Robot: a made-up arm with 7 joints.
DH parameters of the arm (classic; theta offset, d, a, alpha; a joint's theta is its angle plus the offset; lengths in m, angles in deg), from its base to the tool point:
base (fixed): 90 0.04 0 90
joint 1: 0 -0.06 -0.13 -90
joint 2: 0 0.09 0.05 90
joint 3: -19.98 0 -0.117 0
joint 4: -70.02 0.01 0.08 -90
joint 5: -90 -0.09 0.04 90
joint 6: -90 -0.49 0.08 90
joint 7: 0 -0.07 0.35 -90
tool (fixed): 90 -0.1 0 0
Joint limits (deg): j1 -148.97..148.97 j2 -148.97..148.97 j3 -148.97..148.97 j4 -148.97..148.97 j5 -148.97..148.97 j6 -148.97..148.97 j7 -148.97..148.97
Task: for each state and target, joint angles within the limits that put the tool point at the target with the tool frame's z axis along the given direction. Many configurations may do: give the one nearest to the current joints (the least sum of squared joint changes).
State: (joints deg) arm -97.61 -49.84 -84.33 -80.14 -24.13 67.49 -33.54
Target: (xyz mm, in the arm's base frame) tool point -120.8 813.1 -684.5 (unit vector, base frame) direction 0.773 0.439 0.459
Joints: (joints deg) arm -115.66 -51.68 -100.26 -83.27 39.43 75.84 -63.76
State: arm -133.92 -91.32 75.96 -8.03 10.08 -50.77 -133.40
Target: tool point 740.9 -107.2 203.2 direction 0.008 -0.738 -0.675
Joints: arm -134.36 -98.53 45.88 38.68 28.92 -85.78 -111.13
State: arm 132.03 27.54 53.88 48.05 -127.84 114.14 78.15
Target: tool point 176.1 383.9 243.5 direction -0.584 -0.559 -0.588
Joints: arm 148.97 44.58 80.60 69.56 -114.82 95.39 48.25
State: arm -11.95 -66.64 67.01 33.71 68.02 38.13 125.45
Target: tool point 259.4 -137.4 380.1 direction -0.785 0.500 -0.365
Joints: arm -39.46 -106.29 98.20 59.10 33.71 29.44 86.39
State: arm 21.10 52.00 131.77 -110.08 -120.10 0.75 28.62
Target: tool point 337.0 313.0 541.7 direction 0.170 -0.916 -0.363
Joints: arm 9.37 77.76 92.71 -125.12 -111.62 -4.33 -11.61
